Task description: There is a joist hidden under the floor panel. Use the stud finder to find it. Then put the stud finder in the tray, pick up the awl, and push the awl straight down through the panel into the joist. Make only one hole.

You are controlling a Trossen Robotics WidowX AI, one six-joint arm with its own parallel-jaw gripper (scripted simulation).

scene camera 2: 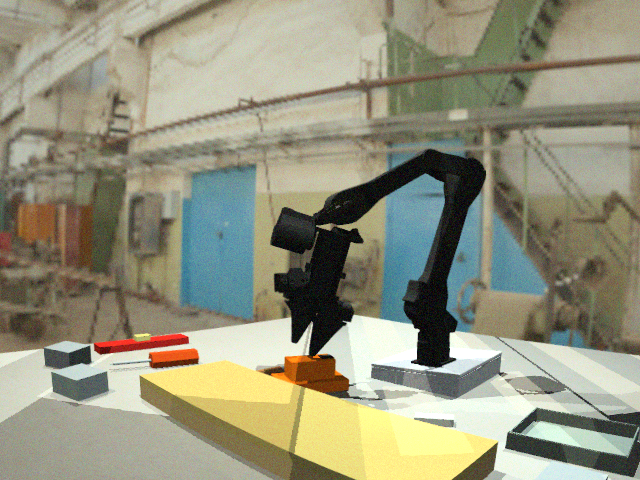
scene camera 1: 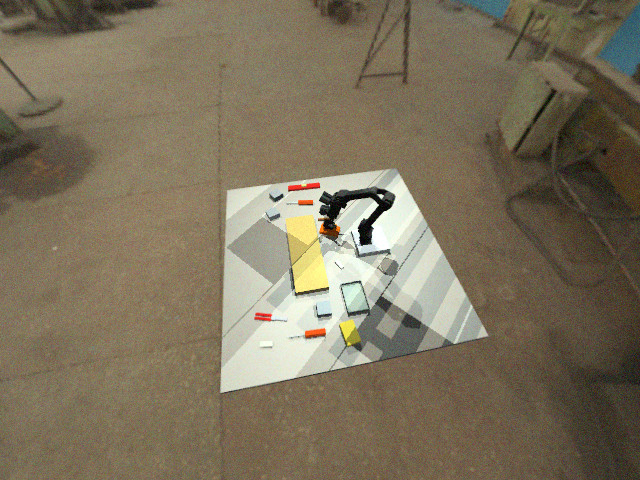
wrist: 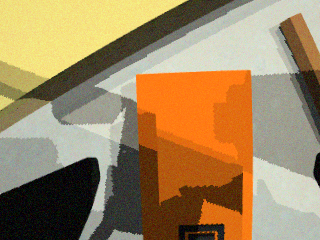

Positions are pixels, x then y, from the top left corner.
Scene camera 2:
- gripper: 302, 349
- orange stud finder: 317, 373
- red level: 144, 341
